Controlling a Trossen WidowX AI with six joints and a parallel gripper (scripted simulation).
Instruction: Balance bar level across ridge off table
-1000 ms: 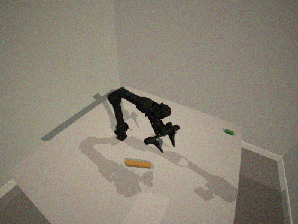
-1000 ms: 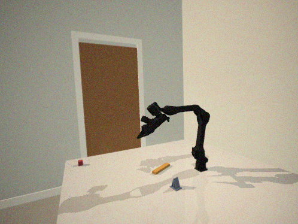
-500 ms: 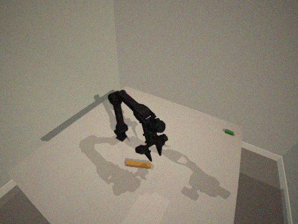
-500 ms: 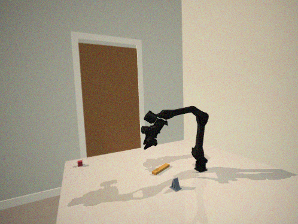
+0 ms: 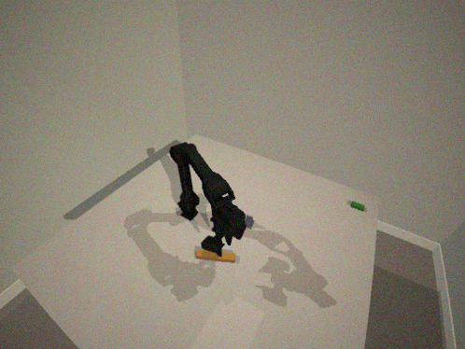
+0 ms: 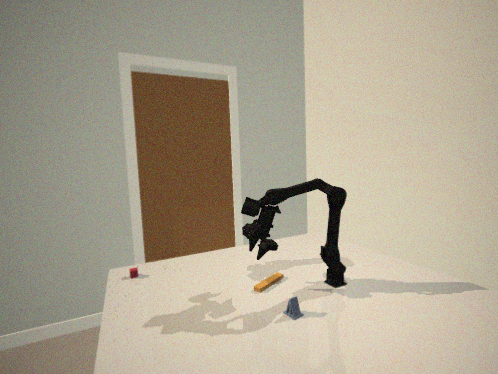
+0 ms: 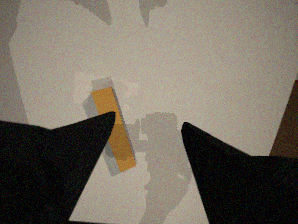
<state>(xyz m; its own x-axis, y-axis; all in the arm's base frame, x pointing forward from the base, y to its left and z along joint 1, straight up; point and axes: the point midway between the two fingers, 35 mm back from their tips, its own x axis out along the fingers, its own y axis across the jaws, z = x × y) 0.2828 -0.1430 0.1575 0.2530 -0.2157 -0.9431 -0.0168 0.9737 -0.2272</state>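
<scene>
The orange bar lies 12 cm below my gripper tip, 6 cm behind it and 2 cm to the left of it. Also, from my gripper tip: green block (65 cm to the left, 45 cm ahead, 12 cm below); red cube (45 cm ahead, 35 cm to the right, 11 cm below).
</scene>
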